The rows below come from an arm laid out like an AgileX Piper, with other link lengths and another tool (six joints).
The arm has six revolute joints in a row. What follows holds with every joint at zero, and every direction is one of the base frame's.
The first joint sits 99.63 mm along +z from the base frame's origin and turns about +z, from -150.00 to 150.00 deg.
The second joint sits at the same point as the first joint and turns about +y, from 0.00 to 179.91 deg.
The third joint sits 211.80 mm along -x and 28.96 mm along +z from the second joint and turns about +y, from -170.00 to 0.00 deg.
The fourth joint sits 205.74 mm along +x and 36.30 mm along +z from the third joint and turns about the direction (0.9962, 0, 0.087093), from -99.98 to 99.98 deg.
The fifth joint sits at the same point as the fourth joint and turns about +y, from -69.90 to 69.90 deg.
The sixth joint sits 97.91 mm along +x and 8.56 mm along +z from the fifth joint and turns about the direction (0.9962, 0, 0.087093), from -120.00 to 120.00 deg.
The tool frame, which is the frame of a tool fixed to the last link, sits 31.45 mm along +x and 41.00 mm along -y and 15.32 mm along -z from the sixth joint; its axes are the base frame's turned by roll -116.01, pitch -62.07 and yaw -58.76 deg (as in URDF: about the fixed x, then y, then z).
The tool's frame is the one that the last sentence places.
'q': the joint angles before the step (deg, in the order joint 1, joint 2, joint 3, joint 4, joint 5, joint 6). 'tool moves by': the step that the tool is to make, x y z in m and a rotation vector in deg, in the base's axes. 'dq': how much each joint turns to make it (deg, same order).
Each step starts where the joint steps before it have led.
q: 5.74 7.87 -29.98 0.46 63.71 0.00
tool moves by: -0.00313 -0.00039 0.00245 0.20 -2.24 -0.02
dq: 0.00 -2.26 0.00 -0.04 0.02 0.01
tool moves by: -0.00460 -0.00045 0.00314 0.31 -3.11 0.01
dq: 0.00 -3.18 0.00 0.01 0.06 -0.01
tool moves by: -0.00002 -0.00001 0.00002 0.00 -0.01 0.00
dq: 0.01 -0.01 0.00 -0.01 0.00 0.01
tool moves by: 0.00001 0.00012 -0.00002 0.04 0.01 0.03
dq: -0.01 0.01 0.00 0.06 0.00 -0.01
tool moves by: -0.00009 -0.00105 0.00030 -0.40 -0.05 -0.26
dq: 0.00 -0.01 0.00 -0.48 0.00 0.01
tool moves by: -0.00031 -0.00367 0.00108 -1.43 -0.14 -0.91
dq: -0.01 0.01 0.00 -1.69 0.00 -0.02
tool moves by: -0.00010 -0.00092 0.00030 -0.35 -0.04 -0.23
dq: 0.01 0.00 -0.01 -0.43 0.00 0.02
